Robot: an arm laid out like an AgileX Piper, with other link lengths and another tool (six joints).
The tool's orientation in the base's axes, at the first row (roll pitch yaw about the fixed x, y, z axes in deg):
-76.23, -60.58, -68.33
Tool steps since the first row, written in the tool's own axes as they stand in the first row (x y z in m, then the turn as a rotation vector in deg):
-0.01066, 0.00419, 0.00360, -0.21, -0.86, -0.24
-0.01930, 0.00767, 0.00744, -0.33, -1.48, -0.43
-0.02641, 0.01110, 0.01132, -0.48, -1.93, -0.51
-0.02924, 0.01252, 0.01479, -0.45, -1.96, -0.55
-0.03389, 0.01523, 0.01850, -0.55, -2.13, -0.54
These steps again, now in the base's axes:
0.00328, 0.00392, -0.01086, -0.70, 0.56, 0.20
0.00674, 0.00756, -0.01960, -1.20, 0.95, 0.37
0.01048, 0.01055, -0.02698, -1.54, 1.29, 0.44
0.01359, 0.01276, -0.02971, -1.58, 1.27, 0.48
0.01726, 0.01503, -0.03462, -1.68, 1.44, 0.47

